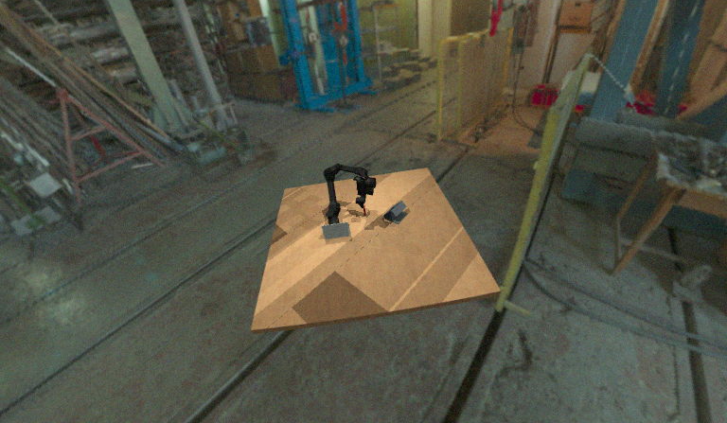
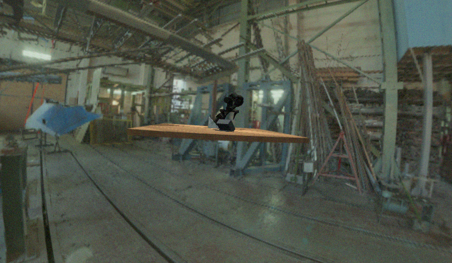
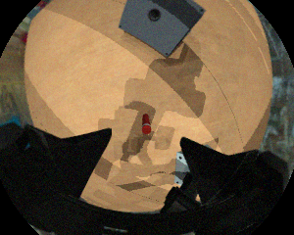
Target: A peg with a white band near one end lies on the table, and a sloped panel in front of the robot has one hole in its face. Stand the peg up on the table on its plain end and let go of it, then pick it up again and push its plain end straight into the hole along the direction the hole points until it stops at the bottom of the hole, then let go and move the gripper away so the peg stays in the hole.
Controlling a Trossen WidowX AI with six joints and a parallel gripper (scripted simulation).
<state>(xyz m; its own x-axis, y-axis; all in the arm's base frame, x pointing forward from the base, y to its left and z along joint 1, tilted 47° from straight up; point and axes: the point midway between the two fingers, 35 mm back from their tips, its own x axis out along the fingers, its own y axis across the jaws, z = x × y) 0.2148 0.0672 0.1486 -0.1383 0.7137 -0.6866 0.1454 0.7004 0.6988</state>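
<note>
The red peg is 50 mm below my gripper tip. Also, from my gripper tip: dark sloped panel (210 mm ahead, 30 mm to the right, 60 mm below).
</note>
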